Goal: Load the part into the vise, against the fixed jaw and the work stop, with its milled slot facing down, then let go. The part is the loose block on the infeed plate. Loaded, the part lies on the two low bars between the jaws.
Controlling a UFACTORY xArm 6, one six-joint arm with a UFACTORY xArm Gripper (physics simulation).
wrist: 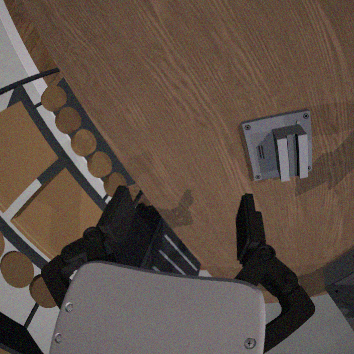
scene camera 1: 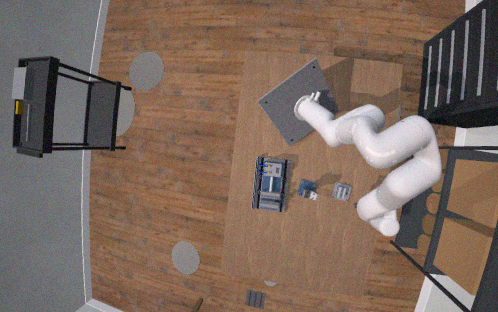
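Seen in the pictures: gripper, fingertip midpoint: [wrist: 183,202]; arm's base at its link origin: [scene camera 1: 306,107].
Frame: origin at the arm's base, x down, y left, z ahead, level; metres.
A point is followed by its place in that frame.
Note:
The part [scene camera 1: 342,192] @(y 0.371, x 0.117, z 0.313 m) [wrist: 283,159] @(y 0.378, x 0.111, z 0.316 m) is a grey block on the infeed plate [wrist: 261,167] @(y 0.400, x 0.141, z 0.284 m). Two light ridges run along its upper side with the slot between them, so the slot appears to face up. The vise [scene camera 1: 270,184] @(y -0.005, x 0.064, z 0.427 m) lies left of the plate in the scene view, with dark long sides, a blue bed and grey cross pieces; its jaws and work stop are too small to tell apart. It does not show in the wrist view. My gripper [wrist: 183,202] @(y 0.475, x 0.018, z 0.339 m) is open and empty above the table, with the part beyond its right finger in the wrist view. The arm mostly hides it in the scene view.
A small blue device with a white piece [scene camera 1: 307,190] @(y 0.174, x 0.015, z 0.367 m) stands between the vise and the infeed plate. The arm rises from a large grey base plate [scene camera 1: 280,102] @(y -0.119, x -0.066, z 0.036 m). A dark cabinet [scene camera 1: 457,70] and a rack with brown panels stand beyond the table's right side.

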